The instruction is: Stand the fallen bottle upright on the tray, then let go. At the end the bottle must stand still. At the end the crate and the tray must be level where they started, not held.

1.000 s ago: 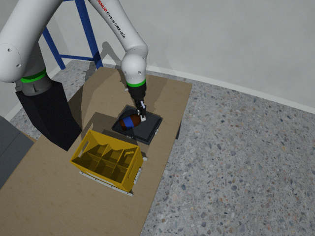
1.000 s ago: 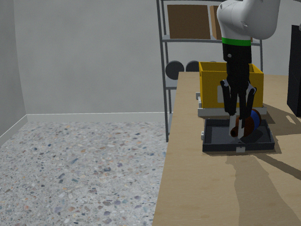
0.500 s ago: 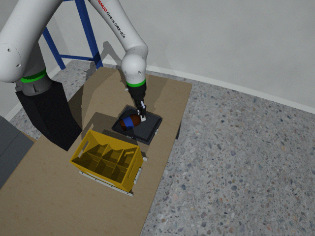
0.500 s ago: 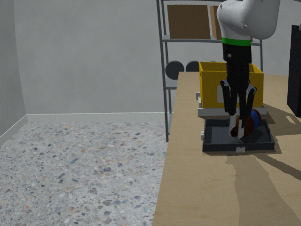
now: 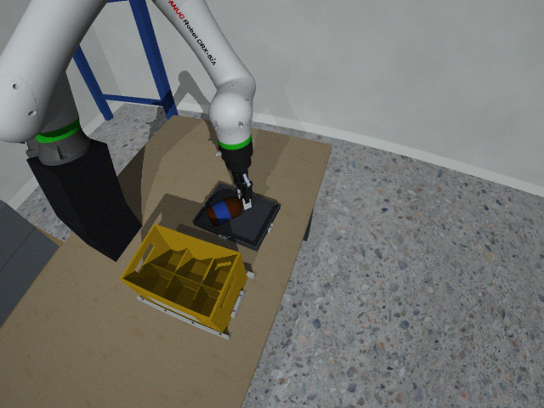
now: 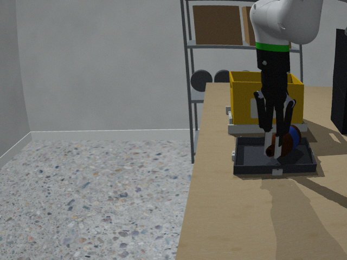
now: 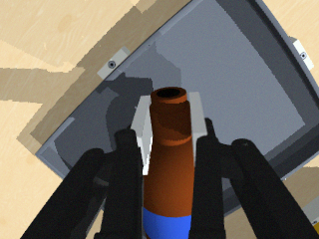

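Now: hand 40 mm past the brown bottle, 40 mm to the left of it and 20 mm above it. The rest, counted from my hand: dark grey tray (20 mm behind, 40 mm to the right, 50 mm below); then yellow crate (80 mm behind, 330 mm to the right, 20 mm above).
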